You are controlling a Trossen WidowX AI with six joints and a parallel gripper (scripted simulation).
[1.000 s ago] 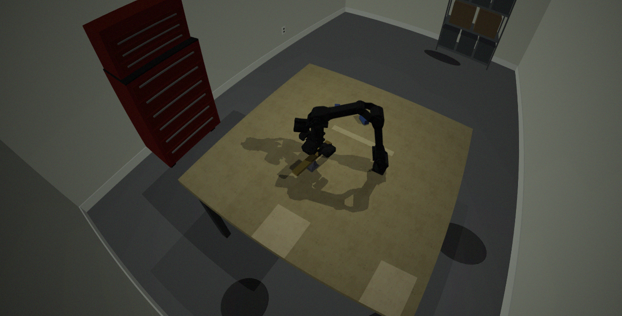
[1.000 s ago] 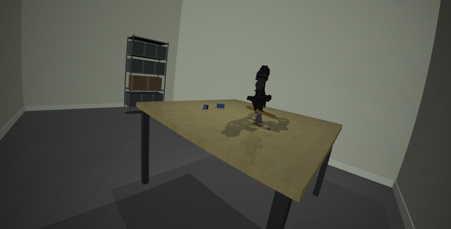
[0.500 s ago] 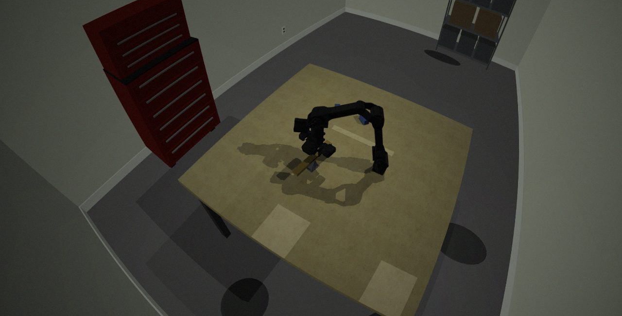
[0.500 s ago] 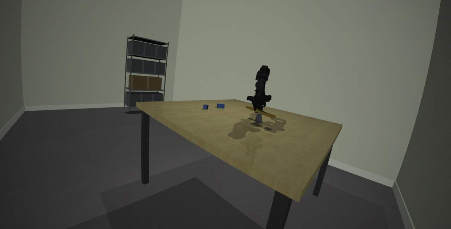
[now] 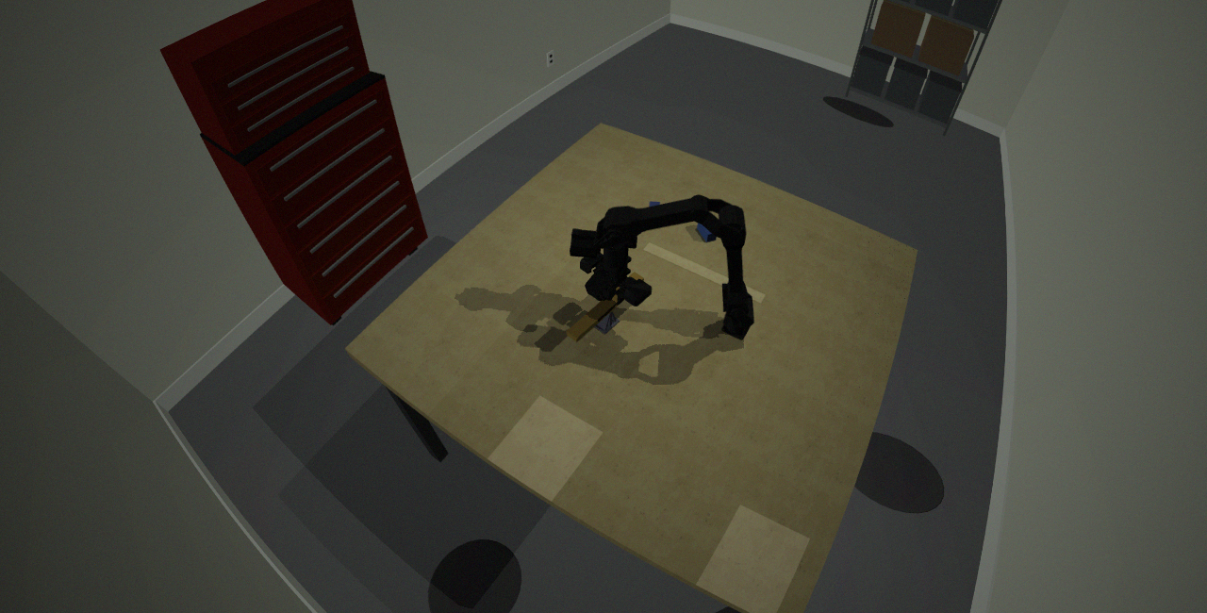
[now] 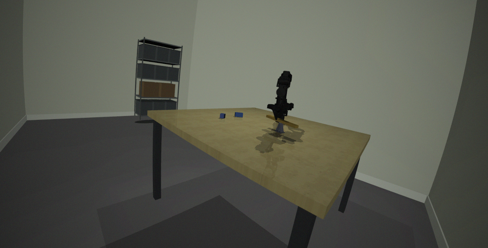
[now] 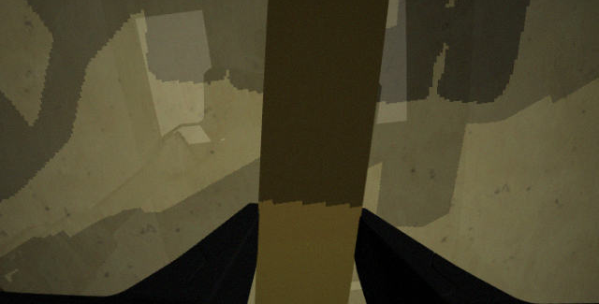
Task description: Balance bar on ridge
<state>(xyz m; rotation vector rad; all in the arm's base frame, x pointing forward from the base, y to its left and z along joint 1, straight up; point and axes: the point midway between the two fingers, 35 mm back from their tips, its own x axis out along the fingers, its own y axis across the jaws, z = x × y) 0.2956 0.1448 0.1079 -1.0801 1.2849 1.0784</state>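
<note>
The long wooden bar is 30 mm to the left of my gripper tip.
</note>
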